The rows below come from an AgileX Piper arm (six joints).
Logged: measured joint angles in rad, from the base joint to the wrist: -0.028, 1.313, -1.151, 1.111, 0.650, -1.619; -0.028, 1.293, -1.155, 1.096, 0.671, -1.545; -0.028, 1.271, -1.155, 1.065, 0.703, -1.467; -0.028, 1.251, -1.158, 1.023, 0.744, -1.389; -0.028, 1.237, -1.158, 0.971, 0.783, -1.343; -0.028, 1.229, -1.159, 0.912, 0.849, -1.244; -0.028, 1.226, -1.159, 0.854, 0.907, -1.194; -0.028, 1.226, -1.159, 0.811, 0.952, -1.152; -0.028, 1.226, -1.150, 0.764, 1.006, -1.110; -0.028, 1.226, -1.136, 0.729, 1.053, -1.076; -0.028, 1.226, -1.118, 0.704, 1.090, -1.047; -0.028, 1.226, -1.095, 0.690, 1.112, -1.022; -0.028, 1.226, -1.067, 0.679, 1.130, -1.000
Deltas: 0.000, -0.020, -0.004, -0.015, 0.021, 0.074; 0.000, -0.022, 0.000, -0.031, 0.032, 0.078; 0.000, -0.020, -0.003, -0.042, 0.041, 0.078; 0.000, -0.014, 0.000, -0.052, 0.039, 0.046; 0.000, -0.008, -0.001, -0.059, 0.066, 0.099; 0.000, -0.003, 0.000, -0.058, 0.058, 0.050; 0.000, 0.000, 0.000, -0.043, 0.045, 0.042; 0.000, 0.000, 0.009, -0.047, 0.054, 0.042; 0.000, 0.000, 0.014, -0.035, 0.047, 0.034; 0.000, 0.000, 0.018, -0.025, 0.037, 0.029; 0.000, 0.000, 0.023, -0.014, 0.022, 0.025; 0.000, 0.000, 0.028, -0.011, 0.018, 0.022
